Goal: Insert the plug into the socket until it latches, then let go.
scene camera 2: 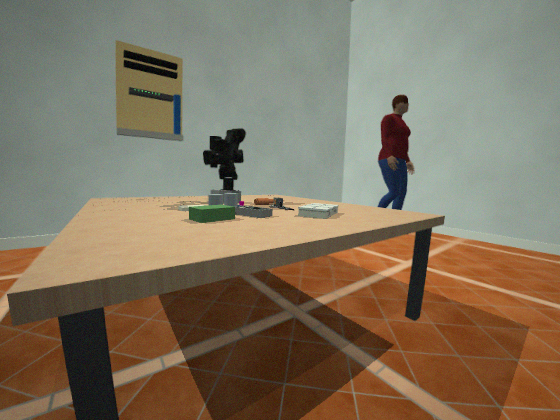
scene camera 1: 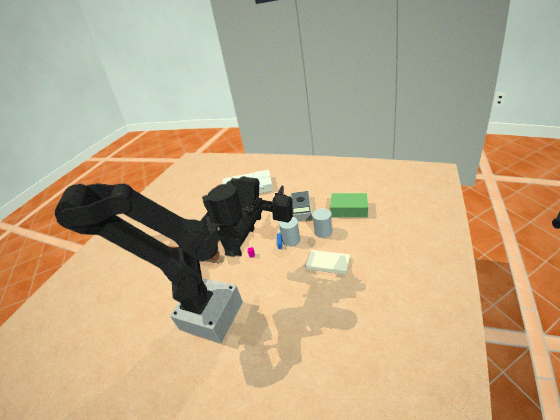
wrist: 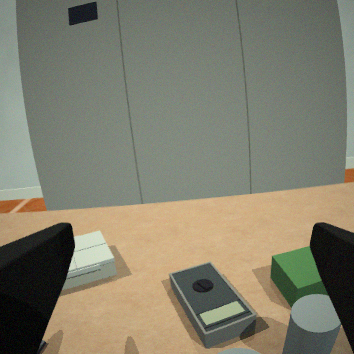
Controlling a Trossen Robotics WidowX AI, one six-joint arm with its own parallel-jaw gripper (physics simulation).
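Seen in the pictures: gripper, fingertip midpoint: (scene camera 2: 232,155) (scene camera 1: 265,184) (wrist: 195,237); arm's base, link origin: (scene camera 2: 228,190) (scene camera 1: 196,300).
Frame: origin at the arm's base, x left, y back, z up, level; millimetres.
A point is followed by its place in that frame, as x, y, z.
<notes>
A small dark grey block (scene camera 2: 278,202) @[113, -319, -40], which looks like the socket, stands on the table in the second scene view. A thin dark piece (scene camera 2: 287,208) @[105, -399, -59] lies close beside it and looks like the plug with its cable. They are too small there to tell how they meet. Both are hidden behind the arm in the first scene view. A dark bit shows at the lower left edge of the wrist view, too little to identify. My gripper (wrist: 195,237) @[-104, -271, 163] is open and empty, above the table, with its fingers wide apart and facing the grey cabinet.
A tiled white box (scene camera 1: 265,183) @[50, -557, -30] (scene camera 2: 318,210) @[62, -629, -37] (wrist: 95,260) @[55, -551, -30], a grey meter (scene camera 1: 301,206) @[-122, -451, -40] (scene camera 2: 257,212) @[-128, -526, -46], a green block (scene camera 1: 349,204) @[-280, -464, -24] (scene camera 2: 212,213) @[-290, -531, -39], two grey cylinders (scene camera 1: 289,232) @[-139, -288, -9] (scene camera 1: 322,223) @[-223, -340, -7], a pale block (scene camera 1: 327,261) @[-260, -236, -49], a blue piece (scene camera 1: 279,240) @[-103, -285, -44], a pink cube (scene camera 1: 251,252) @[-39, -221, -44] and an orange cylinder (scene camera 2: 262,201) @[95, -207, -45] are on the table.
</notes>
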